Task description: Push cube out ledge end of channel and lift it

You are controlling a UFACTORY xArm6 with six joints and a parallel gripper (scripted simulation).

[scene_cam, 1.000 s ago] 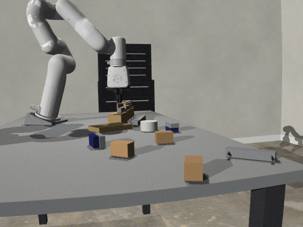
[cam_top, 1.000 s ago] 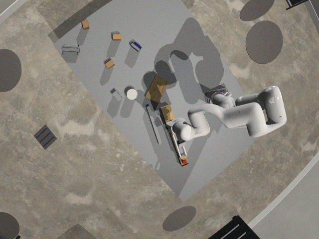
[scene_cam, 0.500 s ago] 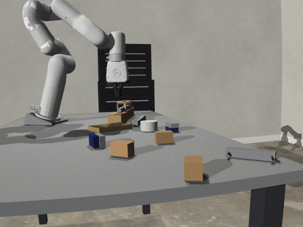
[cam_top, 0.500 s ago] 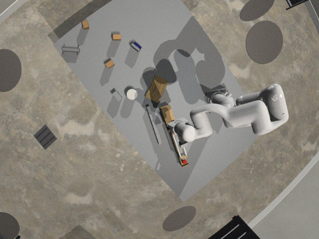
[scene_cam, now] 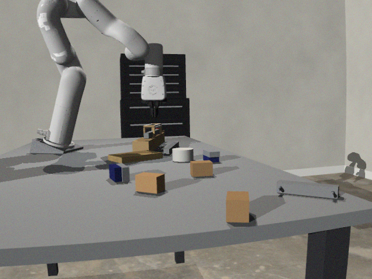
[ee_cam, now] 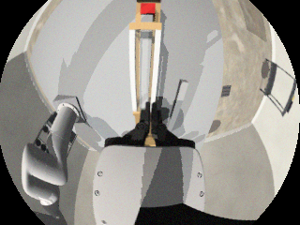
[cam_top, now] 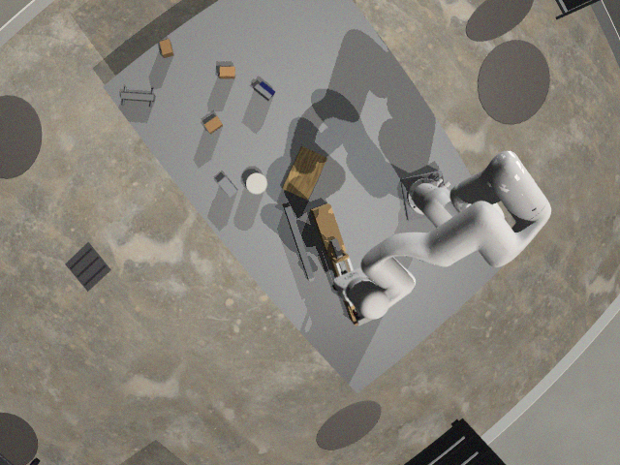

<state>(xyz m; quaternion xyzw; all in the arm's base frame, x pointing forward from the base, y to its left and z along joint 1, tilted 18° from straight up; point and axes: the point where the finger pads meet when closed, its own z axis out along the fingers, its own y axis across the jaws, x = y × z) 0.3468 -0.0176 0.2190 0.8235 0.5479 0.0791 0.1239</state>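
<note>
Right now my hand is 16 cm to the right of the red cube, 9 cm above it and 6 cm short of it. Also, from my hand: wooden slab: 29 cm to the right, 14 cm below, 14 cm behind; blue-and-grey block: 57 cm to the right, 24 cm behind, 13 cm below; channel: 9 cm below, 4 cm to the left.
</note>
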